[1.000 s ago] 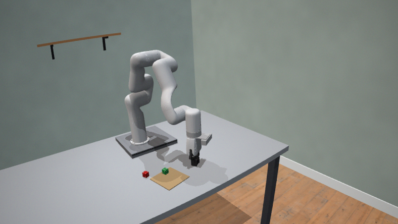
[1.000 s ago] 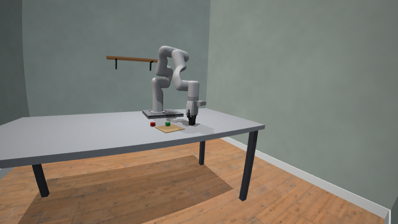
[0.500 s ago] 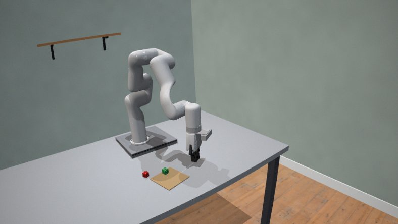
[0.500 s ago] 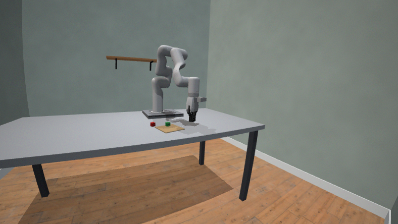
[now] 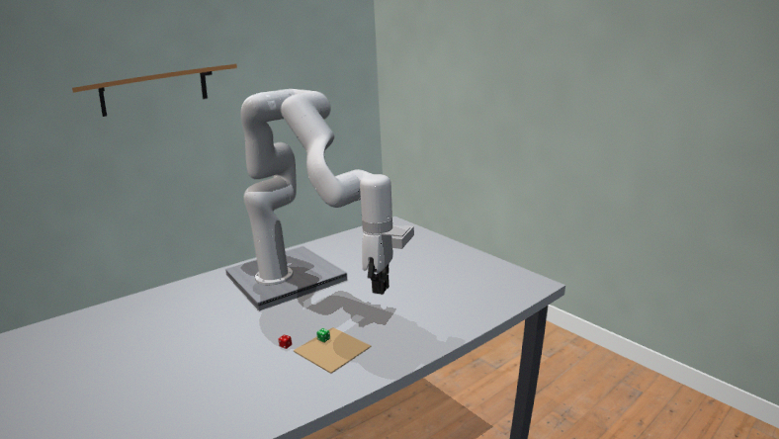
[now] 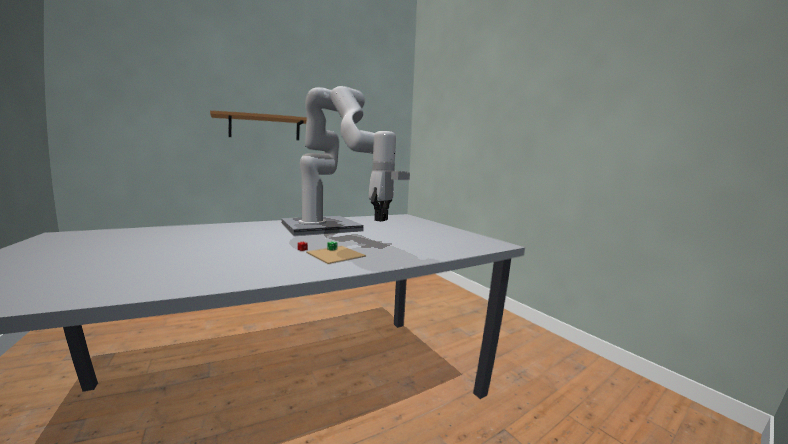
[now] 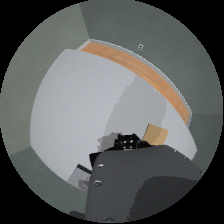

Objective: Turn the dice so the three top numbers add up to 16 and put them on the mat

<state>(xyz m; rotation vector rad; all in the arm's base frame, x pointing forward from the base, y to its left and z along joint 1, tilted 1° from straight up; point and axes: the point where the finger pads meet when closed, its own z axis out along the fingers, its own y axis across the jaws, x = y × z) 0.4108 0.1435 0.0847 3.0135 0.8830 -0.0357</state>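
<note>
Right now my hand is 30 mm short of the tan mat, 180 mm to the left of it and 120 mm above it. Round my hand: black die (10 mm below); red die (60 mm behind, 260 mm to the right, 110 mm below); green die (20 mm behind, 170 mm to the right, 100 mm below).
</note>
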